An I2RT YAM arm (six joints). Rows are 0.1 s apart.
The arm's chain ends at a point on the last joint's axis. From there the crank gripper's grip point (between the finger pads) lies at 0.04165 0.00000 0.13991 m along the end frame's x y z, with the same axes.
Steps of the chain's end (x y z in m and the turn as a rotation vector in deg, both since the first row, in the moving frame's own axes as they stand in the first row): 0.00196 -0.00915 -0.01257 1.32 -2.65 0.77; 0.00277 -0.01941 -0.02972 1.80 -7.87 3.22; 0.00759 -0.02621 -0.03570 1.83 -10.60 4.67; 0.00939 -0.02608 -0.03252 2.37 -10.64 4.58; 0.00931 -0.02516 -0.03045 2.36 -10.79 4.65; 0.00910 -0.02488 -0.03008 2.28 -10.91 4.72; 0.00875 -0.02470 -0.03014 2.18 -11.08 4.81; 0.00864 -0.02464 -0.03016 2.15 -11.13 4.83; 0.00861 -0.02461 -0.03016 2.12 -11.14 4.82; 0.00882 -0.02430 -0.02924 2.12 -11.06 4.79
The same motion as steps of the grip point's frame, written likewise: -0.00453 -0.01188 -0.01082 1.32 -2.65 0.77; -0.01671 -0.02209 -0.02537 1.80 -7.87 3.22; -0.01878 -0.02845 -0.03045 1.83 -10.60 4.67; -0.01703 -0.02971 -0.02729 2.37 -10.64 4.58; -0.01749 -0.02875 -0.02518 2.36 -10.79 4.65; -0.01801 -0.02825 -0.02478 2.28 -10.91 4.72; -0.01880 -0.02780 -0.02479 2.18 -11.08 4.81; -0.01904 -0.02766 -0.02479 2.15 -11.13 4.83; -0.01910 -0.02756 -0.02479 2.12 -11.14 4.82; -0.01868 -0.02725 -0.02389 2.12 -11.06 4.79
